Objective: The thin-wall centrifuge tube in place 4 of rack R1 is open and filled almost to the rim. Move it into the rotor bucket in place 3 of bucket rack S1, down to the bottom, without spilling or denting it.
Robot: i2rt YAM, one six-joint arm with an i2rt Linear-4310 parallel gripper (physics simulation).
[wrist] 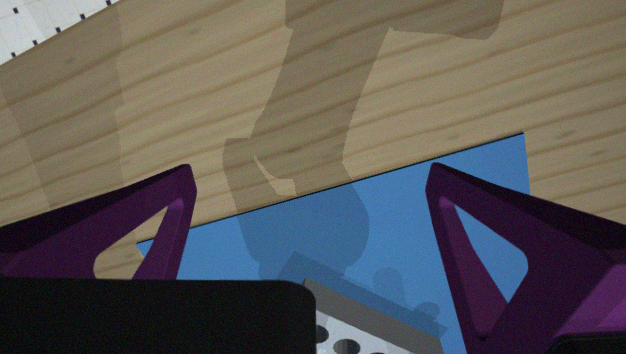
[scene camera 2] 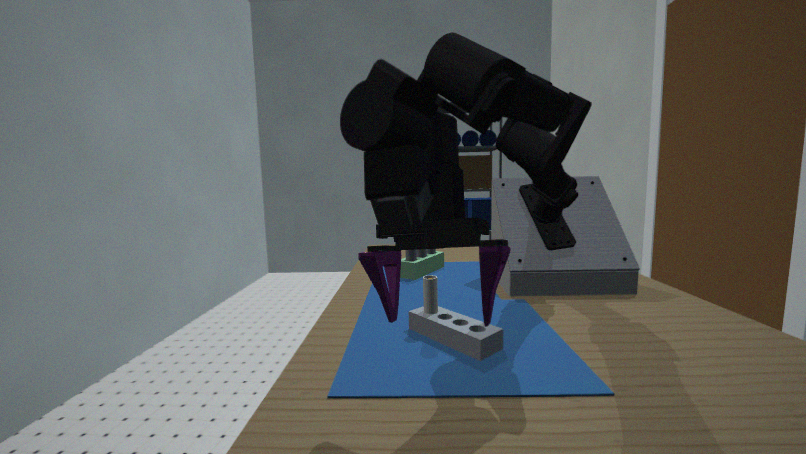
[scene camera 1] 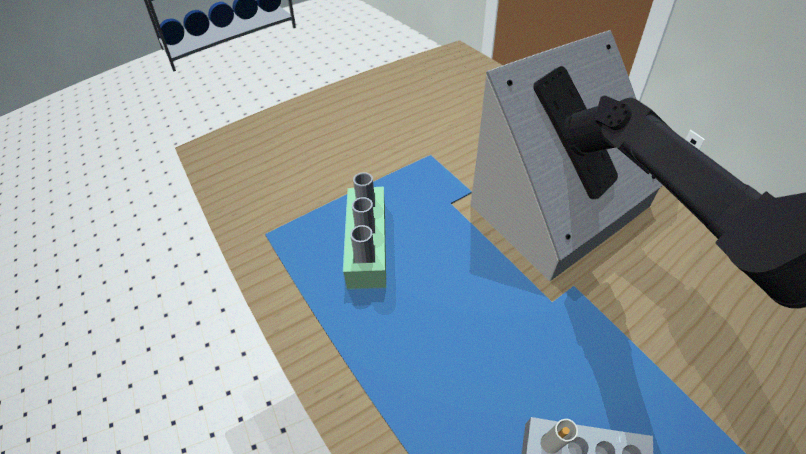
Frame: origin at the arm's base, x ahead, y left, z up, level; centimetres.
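Where they show: gripper, fingertip midpoint: (wrist: 311,176) (scene camera 2: 437,323); arm's base, link origin: (scene camera 2: 545,215) (scene camera 1: 576,133).
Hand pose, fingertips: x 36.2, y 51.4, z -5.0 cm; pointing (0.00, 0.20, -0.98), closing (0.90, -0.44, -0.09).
Things, the pixels of their centre, and the offset from my fingertips. Level surfaces: height alone.
- open thin-wall tube, body centre: (scene camera 1: 555,439) (scene camera 2: 430,301) dx -3.3, dy -26.2, dz -6.9 cm
- light grey rack R1, body centre: (wrist: 361,339) (scene camera 2: 452,328) dx -6.3, dy -22.1, dz -10.3 cm
- green bucket rack S1, body centre: (scene camera 1: 366,235) (scene camera 2: 421,263) dx -6.9, dy -66.7, dz -9.7 cm
- blue mat, surface height: dz -12.0 cm
- wooden table, surface height: dz -12.3 cm
The open thin-wall tube (scene camera 1: 554,439) (scene camera 2: 430,296) stands upright in the end hole of the light grey rack R1 (scene camera 1: 597,432) (scene camera 2: 451,336) (wrist: 380,325), with orange showing inside its mouth. The tube does not show in the wrist view. My gripper (scene camera 2: 439,323) (wrist: 311,176) is wide open and empty, its purple fingers pointing down. In scene camera 2 the tube shows between the fingers, touching neither. In the wrist view the rack lies below the fingertips, partly hidden by the black gripper body. The green bucket rack S1 (scene camera 1: 364,279) (scene camera 2: 426,266) holds three upright dark buckets (scene camera 1: 363,248); I cannot tell which is place 3.
Both racks stand on a blue mat (scene camera 1: 451,338) (scene camera 2: 394,372) (wrist: 400,225) on the wooden table (scene camera 1: 315,129) (scene camera 2: 676,349) (wrist: 175,75). A grey sloped mount (scene camera 1: 518,169) (scene camera 2: 572,281) carries the arm base beside the mat, on the right in both scene views.
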